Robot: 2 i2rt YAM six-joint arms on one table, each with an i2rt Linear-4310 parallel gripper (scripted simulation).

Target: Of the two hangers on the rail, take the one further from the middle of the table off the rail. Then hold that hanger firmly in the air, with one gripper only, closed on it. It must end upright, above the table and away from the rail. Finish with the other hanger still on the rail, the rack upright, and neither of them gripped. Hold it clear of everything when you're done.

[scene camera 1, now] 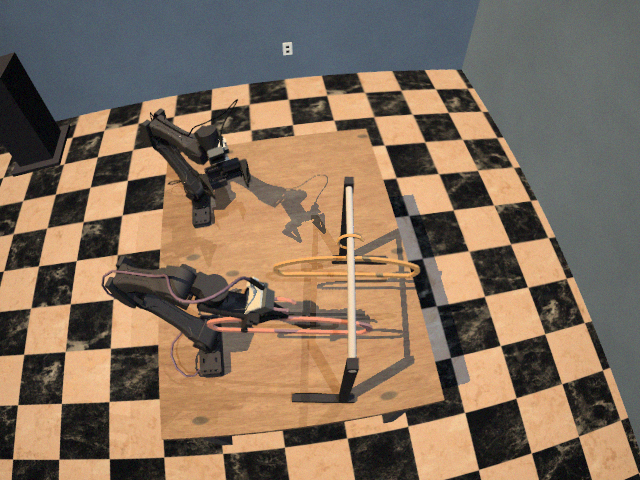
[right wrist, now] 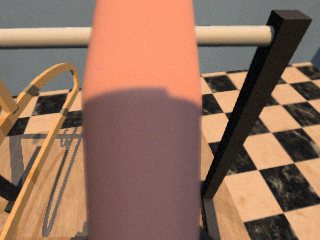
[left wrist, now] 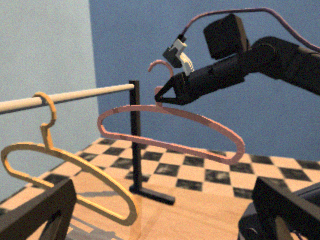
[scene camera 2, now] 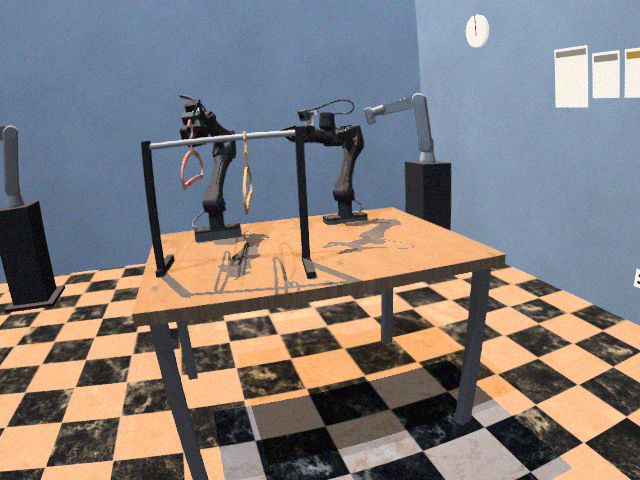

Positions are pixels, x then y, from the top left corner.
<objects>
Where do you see a rail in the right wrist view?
276,42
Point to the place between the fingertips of my left gripper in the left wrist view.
163,187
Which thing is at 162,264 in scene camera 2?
A rail.
</objects>
